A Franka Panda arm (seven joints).
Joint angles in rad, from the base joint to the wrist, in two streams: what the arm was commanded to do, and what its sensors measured. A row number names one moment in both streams.
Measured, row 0: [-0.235 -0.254 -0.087 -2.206 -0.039 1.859 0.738]
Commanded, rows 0 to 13: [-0.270 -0.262 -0.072 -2.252 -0.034 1.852 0.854]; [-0.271 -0.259 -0.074 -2.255 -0.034 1.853 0.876]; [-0.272 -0.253 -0.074 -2.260 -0.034 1.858 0.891]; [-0.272 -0.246 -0.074 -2.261 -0.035 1.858 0.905]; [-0.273 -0.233 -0.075 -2.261 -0.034 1.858 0.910]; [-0.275 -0.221 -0.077 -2.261 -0.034 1.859 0.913]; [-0.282 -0.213 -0.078 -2.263 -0.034 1.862 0.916]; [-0.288 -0.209 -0.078 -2.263 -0.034 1.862 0.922]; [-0.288 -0.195 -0.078 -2.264 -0.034 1.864 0.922]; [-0.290 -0.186 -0.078 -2.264 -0.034 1.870 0.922]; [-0.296 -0.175 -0.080 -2.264 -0.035 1.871 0.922]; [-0.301 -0.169 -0.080 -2.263 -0.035 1.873 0.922]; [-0.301 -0.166 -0.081 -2.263 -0.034 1.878 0.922]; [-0.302 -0.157 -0.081 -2.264 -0.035 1.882 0.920]
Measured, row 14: [-0.290 -0.174 -0.087 -2.264 -0.039 1.864 0.902]
